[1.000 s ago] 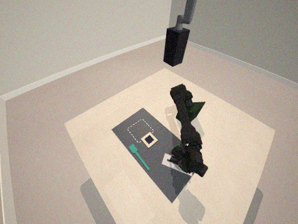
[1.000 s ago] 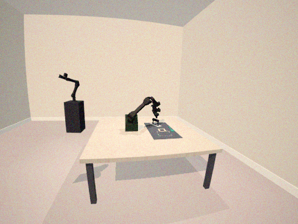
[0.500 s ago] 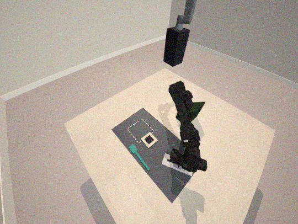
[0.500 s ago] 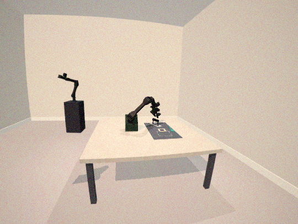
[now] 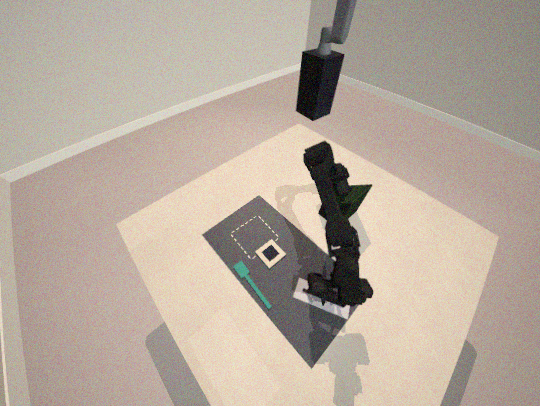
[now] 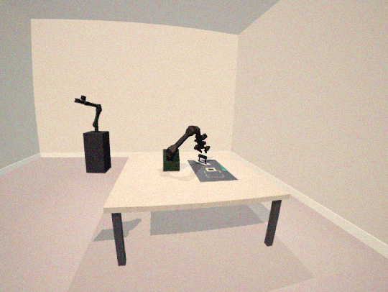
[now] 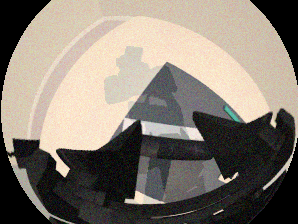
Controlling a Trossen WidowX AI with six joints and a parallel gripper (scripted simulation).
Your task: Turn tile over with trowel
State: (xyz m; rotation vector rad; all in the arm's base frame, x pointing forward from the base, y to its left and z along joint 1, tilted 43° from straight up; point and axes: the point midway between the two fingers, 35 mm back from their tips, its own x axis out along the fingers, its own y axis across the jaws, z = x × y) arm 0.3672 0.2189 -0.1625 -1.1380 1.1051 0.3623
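My gripper tip is 20 mm short of the mat, 250 mm to the left of it and 120 mm above it. From my gripper tip the other things lie so: cream tile 20 mm ahead, 290 mm to the right, 100 mm below; teal trowel 160 mm ahead, 250 mm to the right, 100 mm below.
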